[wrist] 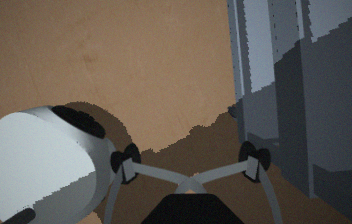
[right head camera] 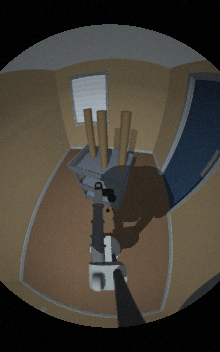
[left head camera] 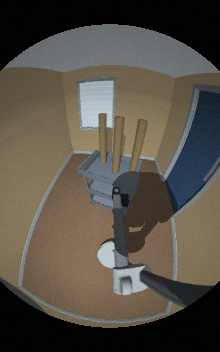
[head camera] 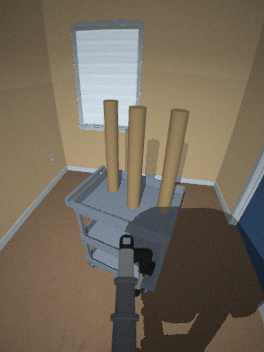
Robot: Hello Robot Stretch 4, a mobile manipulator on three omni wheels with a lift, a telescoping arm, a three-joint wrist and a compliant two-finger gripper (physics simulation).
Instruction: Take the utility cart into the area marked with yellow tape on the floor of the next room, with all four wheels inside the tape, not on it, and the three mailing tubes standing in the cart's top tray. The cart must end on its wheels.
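Seen in the pictures: gripper, fingertip midpoint: [wrist: 189,155] [right head camera: 109,205] [head camera: 141,283]; robot's base, link origin: [right head camera: 105,248] [left head camera: 112,253].
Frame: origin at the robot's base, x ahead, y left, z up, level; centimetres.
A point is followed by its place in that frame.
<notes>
The grey three-shelf utility cart [head camera: 100,213] @[z 82.5, x 76.1, y 15.3 cm] [left head camera: 97,177] @[z 79.6, x 76.4, y 15.8 cm] [right head camera: 85,170] @[z 82.7, x 76.5, y 15.4 cm] [wrist: 330,125] @[z 44.4, x 70.2, y -17.3 cm] stands upright on the floor near the window wall. Three brown mailing tubes stand in its top tray: the left tube [head camera: 111,150] @[z 109.0, x 103.0, y 10.7 cm] [left head camera: 102,140] @[z 108.4, x 103.2, y 10.5 cm] [right head camera: 90,135] @[z 108.4, x 103.2, y 9.6 cm], the middle tube [head camera: 135,160] @[z 111.6, x 86.1, y -3.5 cm] [left head camera: 118,147] @[z 109.4, x 86.2, y -4.6 cm] [right head camera: 102,142] @[z 108.6, x 86.1, y -3.6 cm] and the right tube [head camera: 173,160] @[z 113.8, x 83.2, y -22.4 cm] [left head camera: 138,147] @[z 112.0, x 83.2, y -22.6 cm] [right head camera: 125,142] @[z 109.9, x 83.4, y -24.0 cm]. My gripper [head camera: 138,289] [right head camera: 107,210] [wrist: 189,155] @[z 54.1, x 49.3, y -8.7 cm] is open and empty, pointing down at the cart's near side. The cart is just beyond the right fingertip in the wrist view. The yellow tape does not show.
A white-framed opening with blue inside [head camera: 252,240] @[z 13.4, x 103.2, y -130.7 cm] [left head camera: 200,145] @[z 122.8, x 97.2, y -129.7 cm] [right head camera: 192,145] @[z 107.0, x 99.5, y -130.1 cm] is in the right wall. The walls stand close around the cart. A round white part of my base [left head camera: 106,254] @[z 18.7, x 0.0, y 8.1 cm] [wrist: 45,160] @[z 18.7, x 6.1, y 2.1 cm] is near the gripper's left side. My shadow covers the cart's right part.
</notes>
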